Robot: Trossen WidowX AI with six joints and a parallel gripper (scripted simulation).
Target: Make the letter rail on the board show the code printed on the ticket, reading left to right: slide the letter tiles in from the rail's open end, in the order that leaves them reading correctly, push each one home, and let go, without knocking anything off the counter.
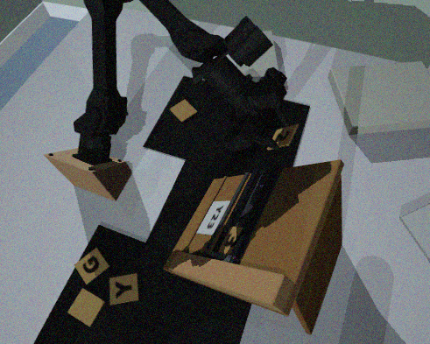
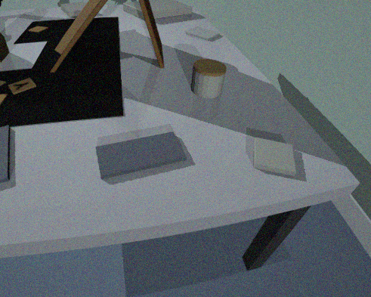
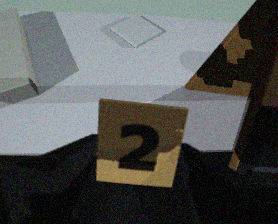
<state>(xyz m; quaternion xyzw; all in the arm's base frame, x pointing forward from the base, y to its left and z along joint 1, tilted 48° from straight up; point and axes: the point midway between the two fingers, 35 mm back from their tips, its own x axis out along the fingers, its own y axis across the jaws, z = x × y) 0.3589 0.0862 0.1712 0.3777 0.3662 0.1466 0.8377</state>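
Now: gripper tip 7 cm past the white ticket, 19 cm to the left of it and 8 cm above it. From my gripper tip the other things lie so: letter tile: right at my gripper tip; lidded cylinder: 29 cm ahead, 43 cm to the right, 12 cm below; thin white plate: 37 cm ahead, 1 cm to the left, 15 cm below.
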